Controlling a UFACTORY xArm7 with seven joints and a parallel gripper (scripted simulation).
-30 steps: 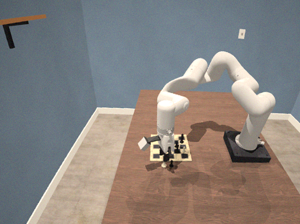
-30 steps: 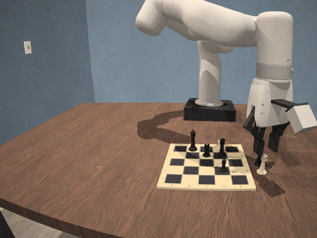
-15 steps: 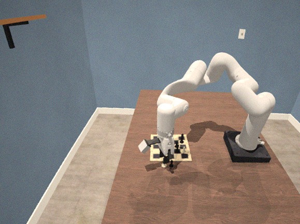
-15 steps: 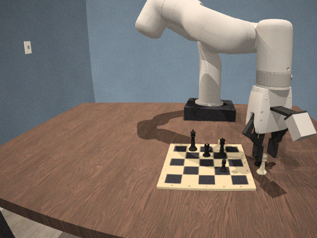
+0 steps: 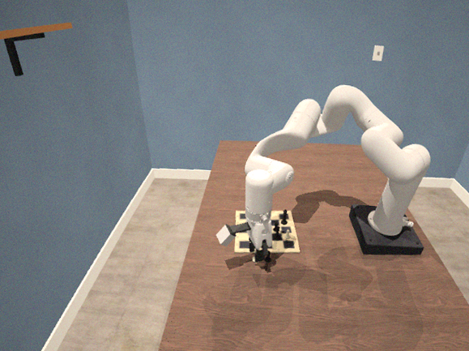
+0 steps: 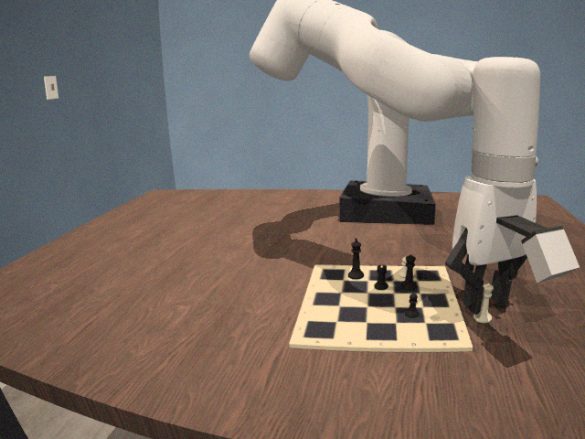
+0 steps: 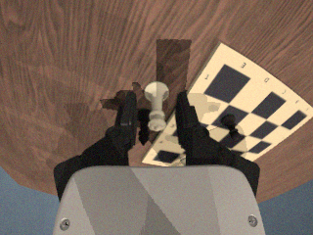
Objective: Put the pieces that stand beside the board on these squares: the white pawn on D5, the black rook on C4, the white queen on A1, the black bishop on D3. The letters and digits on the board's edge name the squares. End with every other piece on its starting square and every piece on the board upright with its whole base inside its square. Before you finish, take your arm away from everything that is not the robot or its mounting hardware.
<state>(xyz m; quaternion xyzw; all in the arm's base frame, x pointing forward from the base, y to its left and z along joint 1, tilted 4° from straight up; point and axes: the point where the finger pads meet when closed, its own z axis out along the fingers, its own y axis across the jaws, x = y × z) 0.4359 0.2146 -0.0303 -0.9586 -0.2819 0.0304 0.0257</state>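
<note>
The white queen is 10 mm below my hand. From my hand the other things lie so: black pawn 100 mm to the right, 20 mm below, 20 mm ahead; white pawn 120 mm to the right, 90 mm behind, 20 mm below; chessboard 140 mm to the right, 40 mm below, 10 mm behind.
</note>
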